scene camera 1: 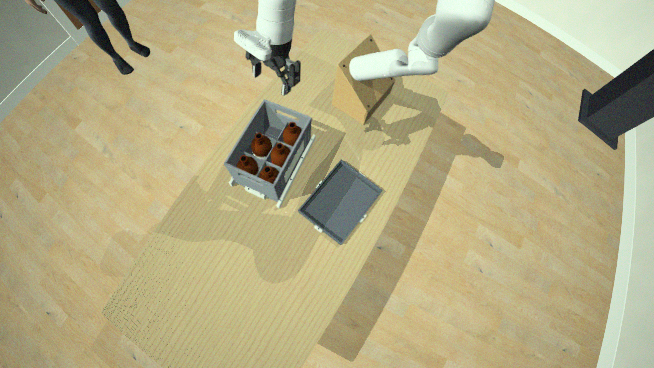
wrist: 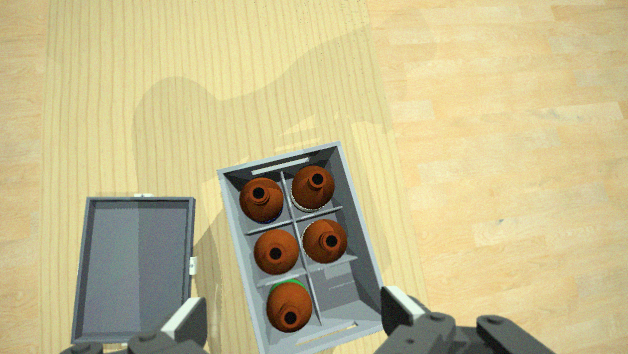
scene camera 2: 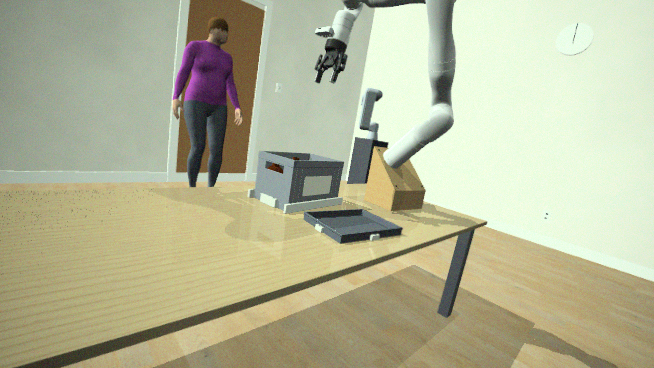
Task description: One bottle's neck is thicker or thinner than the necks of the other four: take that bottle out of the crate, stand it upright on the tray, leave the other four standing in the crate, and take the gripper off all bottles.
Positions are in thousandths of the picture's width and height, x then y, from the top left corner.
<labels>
The gripper shows in scene camera 1 (414, 230), in the wrist view (471, 880) and in scene camera 2 (496, 224).
</labels>
